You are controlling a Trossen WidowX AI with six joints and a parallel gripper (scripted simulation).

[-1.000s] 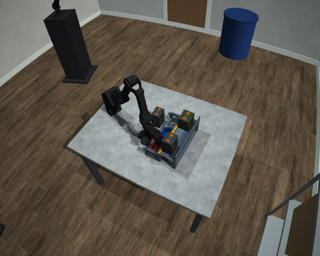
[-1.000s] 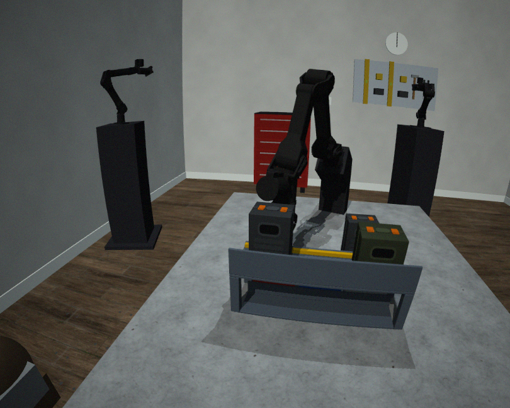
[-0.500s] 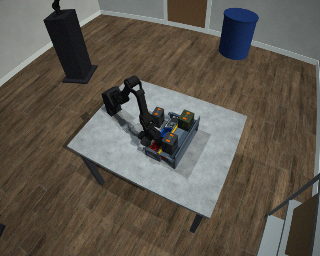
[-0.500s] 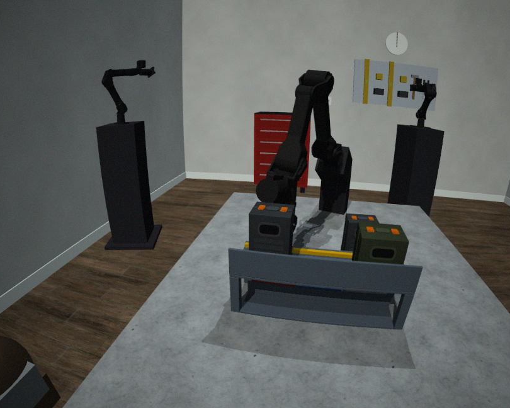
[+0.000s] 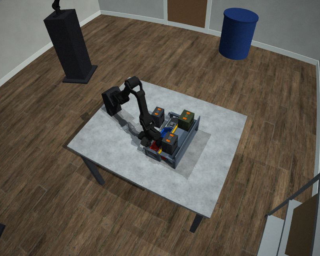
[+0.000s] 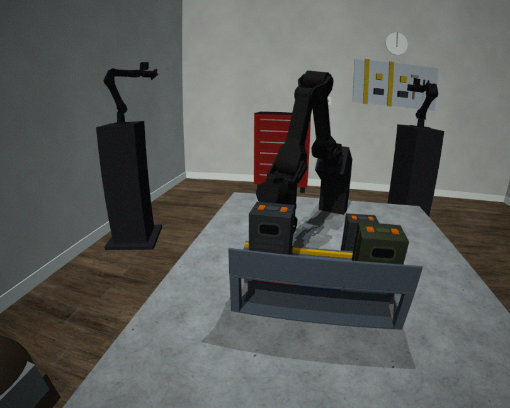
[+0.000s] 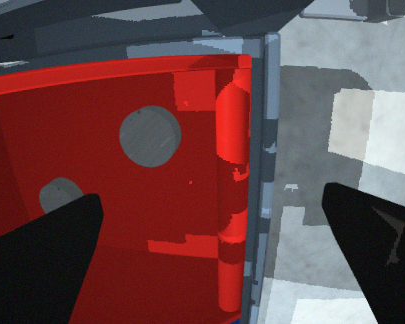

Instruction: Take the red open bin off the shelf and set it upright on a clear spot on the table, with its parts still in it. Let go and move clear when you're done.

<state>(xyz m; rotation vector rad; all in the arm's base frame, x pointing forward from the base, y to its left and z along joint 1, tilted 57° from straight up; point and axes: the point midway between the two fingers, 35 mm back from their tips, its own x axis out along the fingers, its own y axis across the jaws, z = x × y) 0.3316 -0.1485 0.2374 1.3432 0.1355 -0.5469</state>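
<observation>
Now: the red open bin 60 mm ahead of my hand, 20 mm to the right of it and 20 mm below it. Round my hand: yellow rail: 130 mm ahead, 70 mm to the left, 40 mm above; then grey bin: 190 mm to the left, 140 mm ahead, 20 mm below; then blue bin: 100 mm ahead, 80 mm to the left, 20 mm below.
</observation>
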